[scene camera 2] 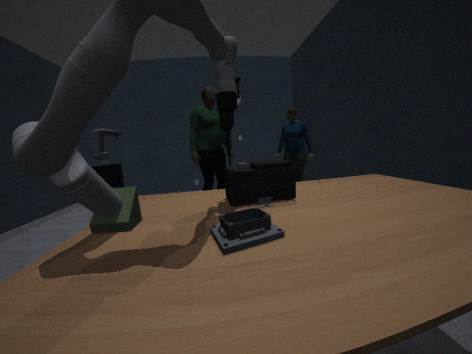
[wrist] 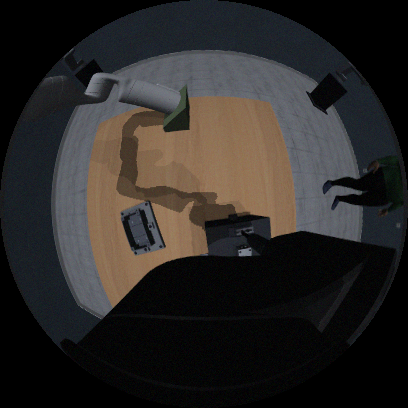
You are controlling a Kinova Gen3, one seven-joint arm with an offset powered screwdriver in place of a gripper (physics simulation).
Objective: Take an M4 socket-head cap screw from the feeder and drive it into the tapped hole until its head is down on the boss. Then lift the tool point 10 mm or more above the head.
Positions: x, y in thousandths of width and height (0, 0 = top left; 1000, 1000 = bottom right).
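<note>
Black feeder box (wrist: 538, 597) visible to me.
</note>
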